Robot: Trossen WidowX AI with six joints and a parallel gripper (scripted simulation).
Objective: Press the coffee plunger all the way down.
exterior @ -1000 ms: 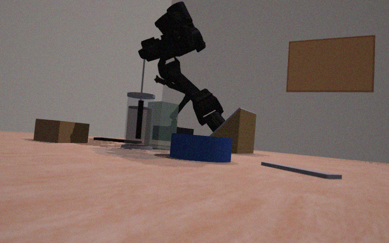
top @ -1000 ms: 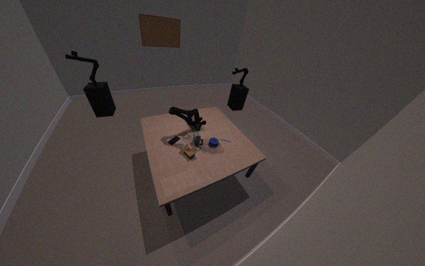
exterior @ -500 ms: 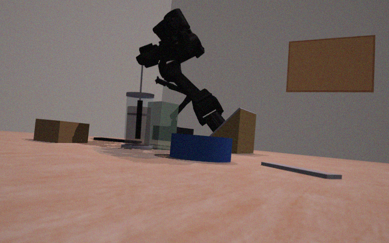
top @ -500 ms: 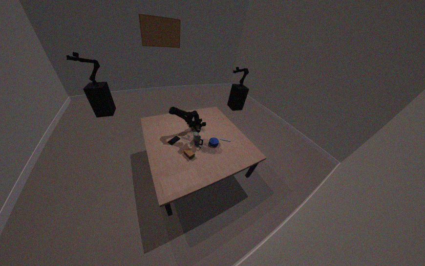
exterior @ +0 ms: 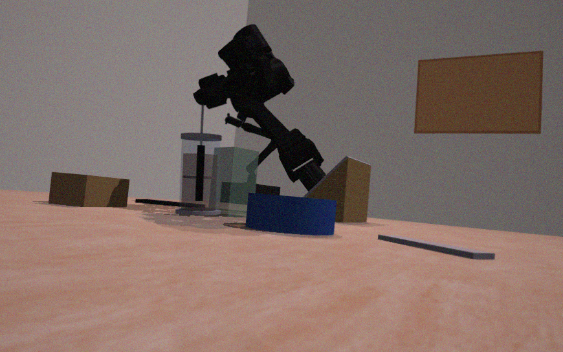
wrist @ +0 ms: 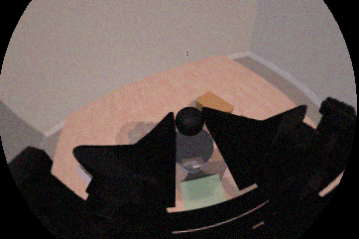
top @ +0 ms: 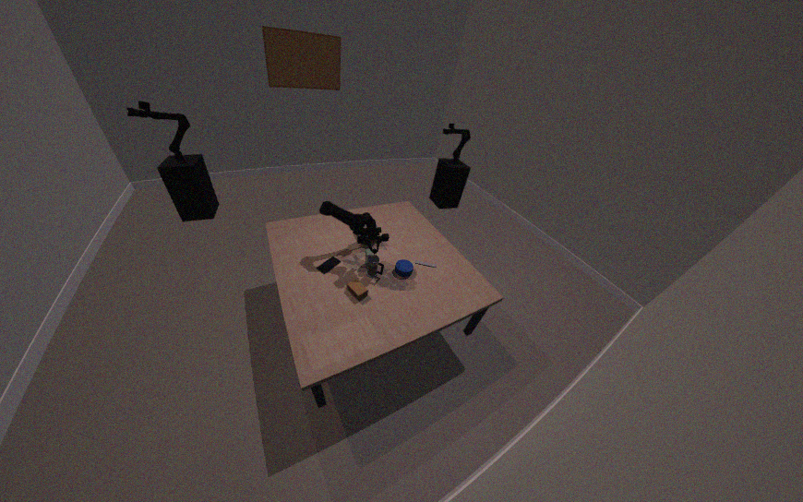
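Now: the glass coffee press 110 mm below my gripper tip and 10 mm to the left of it. Also, from my gripper tip: brown box: 180 mm below, 130 mm to the right, 110 mm ahead; then flat black slab: 250 mm to the right, 200 mm below, 150 mm behind; then thin grey strip: 400 mm to the left, 200 mm below, 20 mm behind.
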